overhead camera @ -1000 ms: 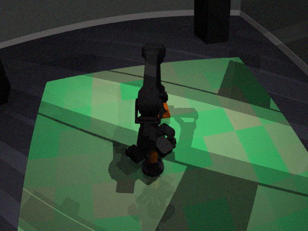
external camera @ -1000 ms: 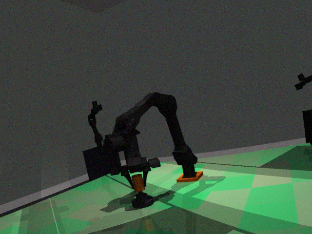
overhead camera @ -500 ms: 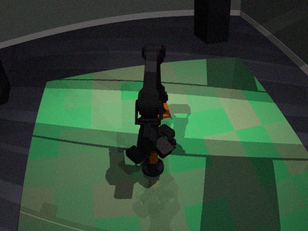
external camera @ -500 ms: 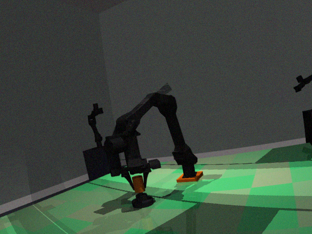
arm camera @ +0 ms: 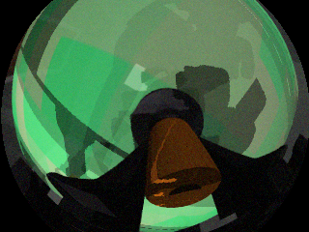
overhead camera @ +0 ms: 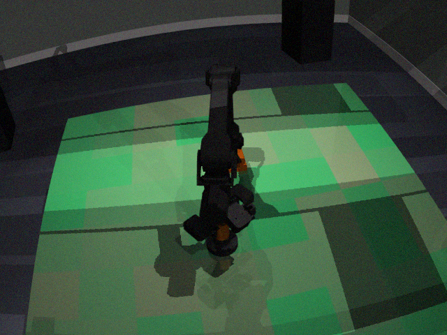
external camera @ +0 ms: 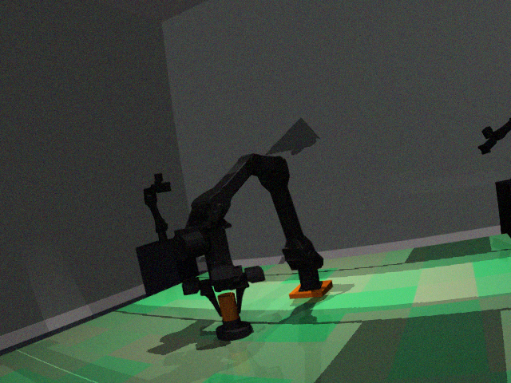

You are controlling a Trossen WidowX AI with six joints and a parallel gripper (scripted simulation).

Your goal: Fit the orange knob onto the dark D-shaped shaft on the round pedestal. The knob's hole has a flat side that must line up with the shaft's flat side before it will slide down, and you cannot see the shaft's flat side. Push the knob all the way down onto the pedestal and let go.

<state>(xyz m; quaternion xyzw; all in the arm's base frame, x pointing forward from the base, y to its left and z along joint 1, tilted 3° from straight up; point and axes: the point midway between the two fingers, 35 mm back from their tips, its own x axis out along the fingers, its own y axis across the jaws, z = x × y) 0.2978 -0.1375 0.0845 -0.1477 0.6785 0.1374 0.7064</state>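
Now: gripper tip 2 cm below the orange knob. Round my gripper tip: dark round pedestal: 2 cm below.
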